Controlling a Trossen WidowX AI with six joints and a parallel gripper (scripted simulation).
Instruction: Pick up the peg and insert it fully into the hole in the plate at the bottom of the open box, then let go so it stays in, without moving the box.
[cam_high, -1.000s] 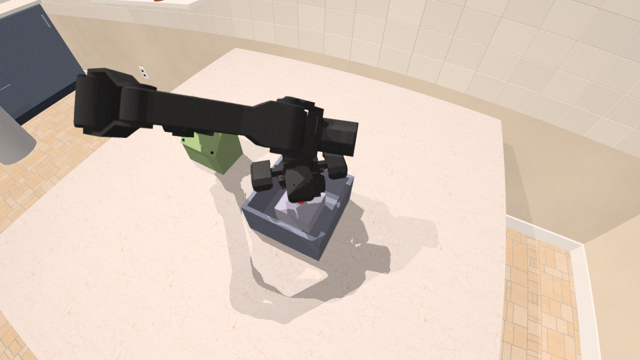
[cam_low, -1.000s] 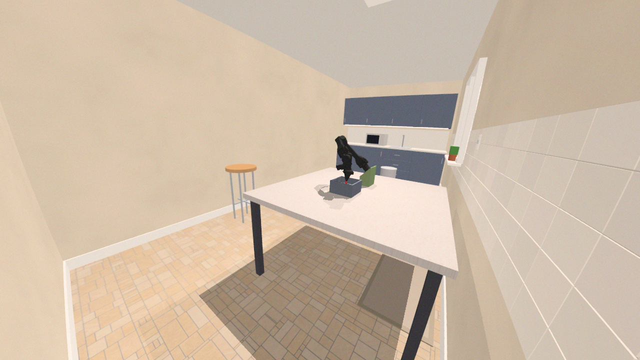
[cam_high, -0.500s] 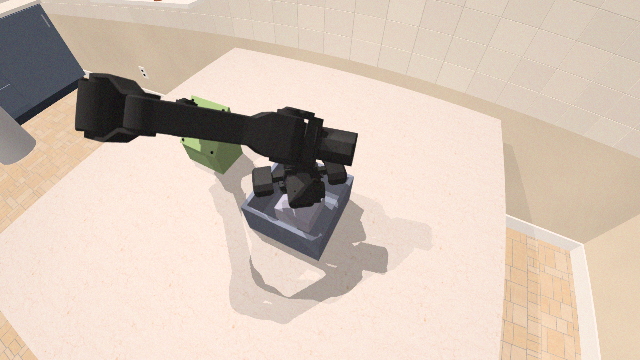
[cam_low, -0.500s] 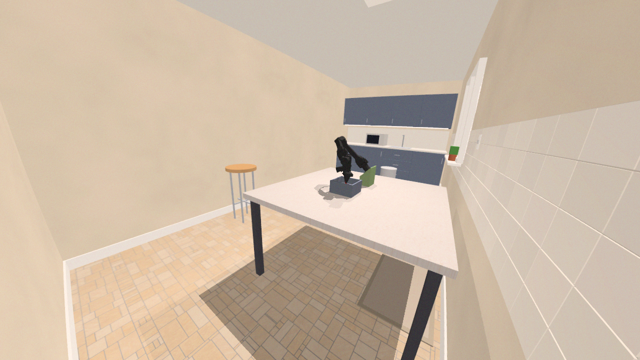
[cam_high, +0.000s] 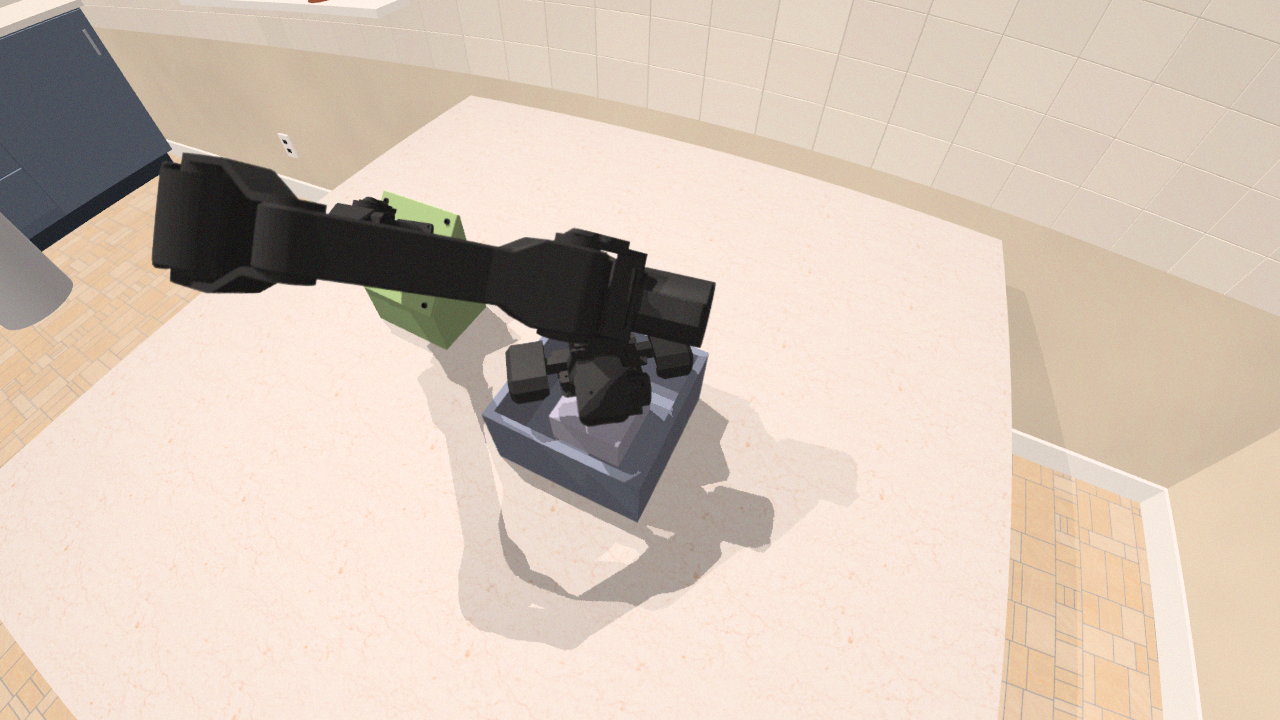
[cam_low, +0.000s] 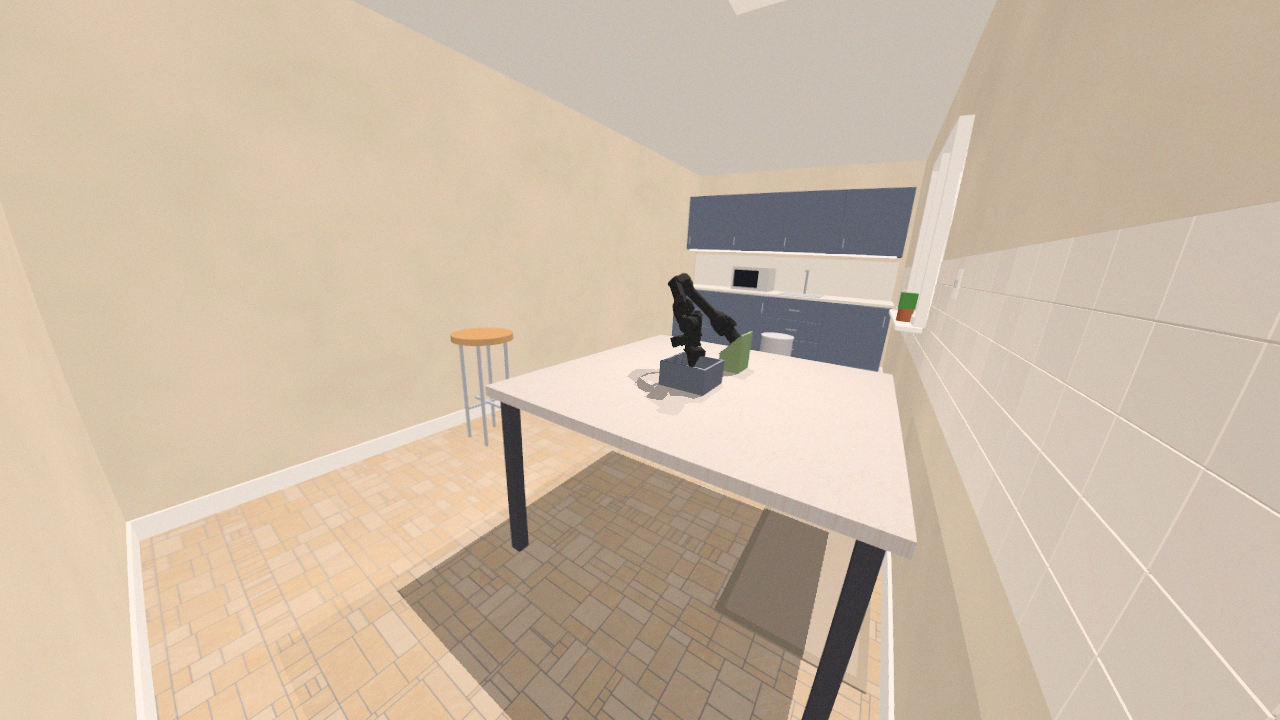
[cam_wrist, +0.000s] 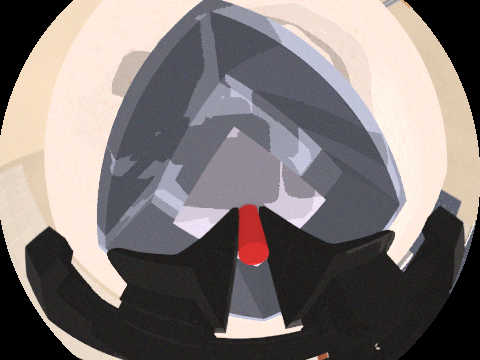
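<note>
My gripper is now 30 mm above the red peg. Round my hand: box: 70 mm below, 10 mm to the left; pale grey plate: 50 mm below, 10 mm to the left.
</note>
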